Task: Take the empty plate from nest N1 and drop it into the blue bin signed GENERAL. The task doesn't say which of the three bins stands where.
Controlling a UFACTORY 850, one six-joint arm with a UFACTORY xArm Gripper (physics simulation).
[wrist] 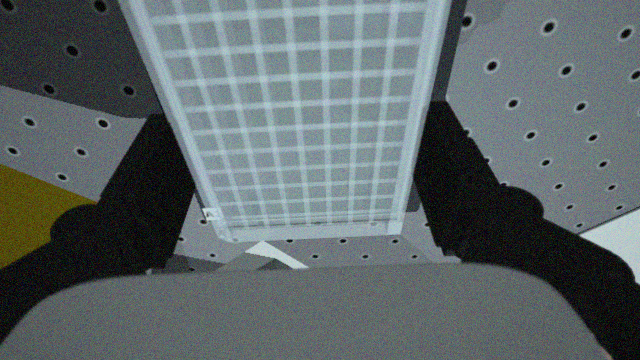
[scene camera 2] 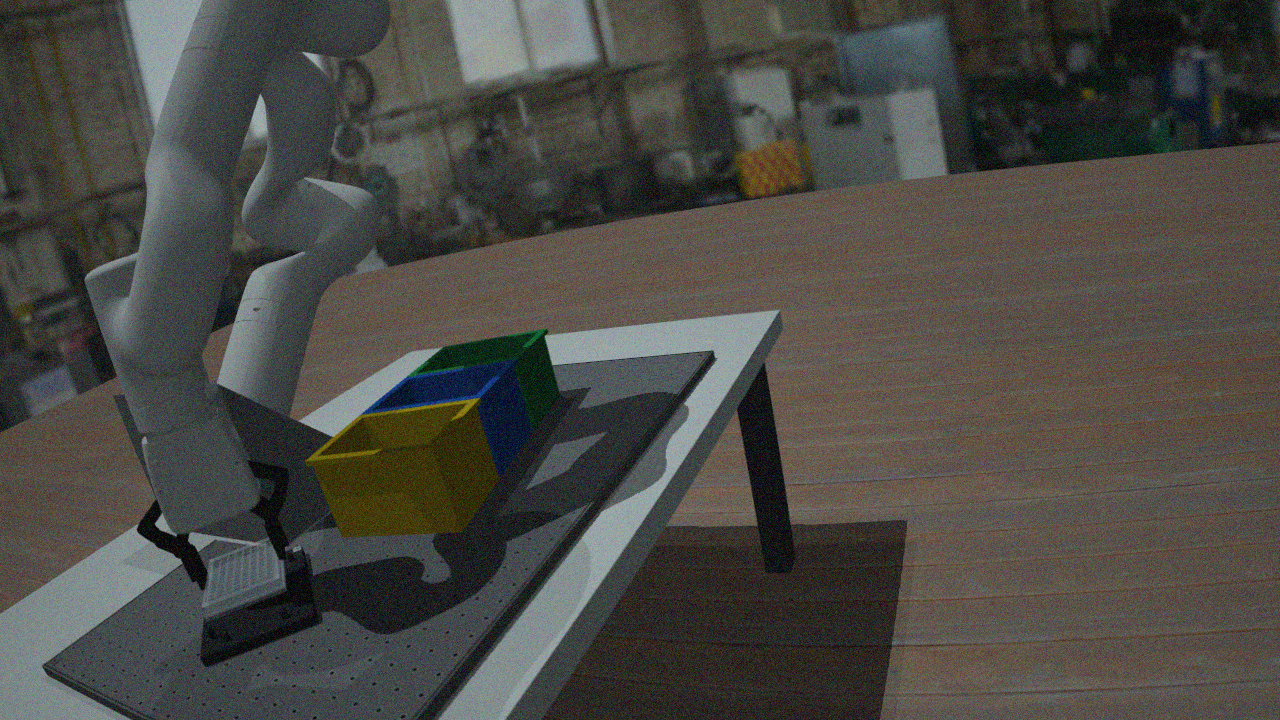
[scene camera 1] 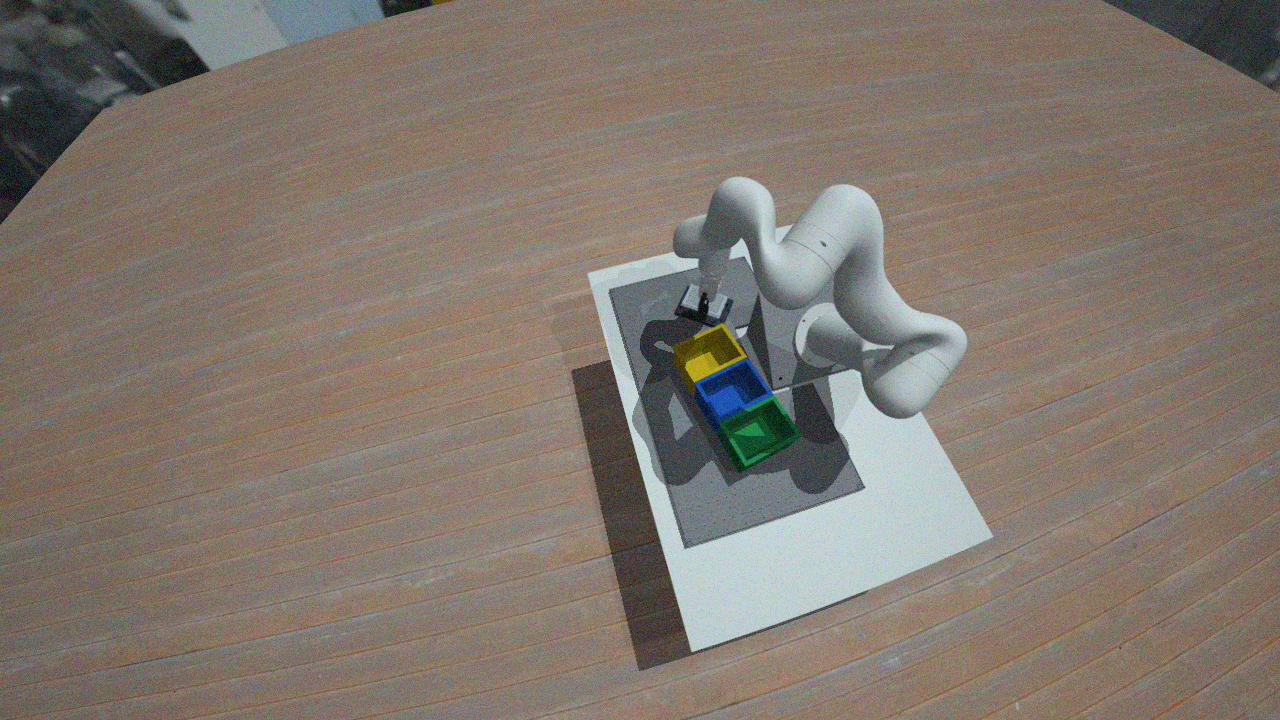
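My gripper (scene camera 1: 704,302) (scene camera 2: 241,562) (wrist: 301,141) is shut on the pale, gridded plate (scene camera 2: 246,577) (wrist: 305,150), with one black finger on each long side. The plate is a little above the black nest (scene camera 2: 259,628) (wrist: 443,75), which shows beneath it in scene camera 2. No contents show in the plate's wells. The blue bin (scene camera 1: 732,395) (scene camera 2: 506,420) stands in the middle of a row of three, between the yellow bin (scene camera 1: 711,356) (scene camera 2: 402,483) (wrist: 35,215) and the green bin (scene camera 1: 756,434) (scene camera 2: 542,380). No sign can be read on the bins.
The yellow bin is the one nearest the nest. Nest and bins stand on a dark perforated board (scene camera 1: 760,514) (scene camera 2: 358,671) on a white table (scene camera 1: 805,577) (scene camera 2: 756,333). A grey panel (scene camera 1: 776,344) (scene camera 2: 281,438) lies by the arm's base, beside the bins.
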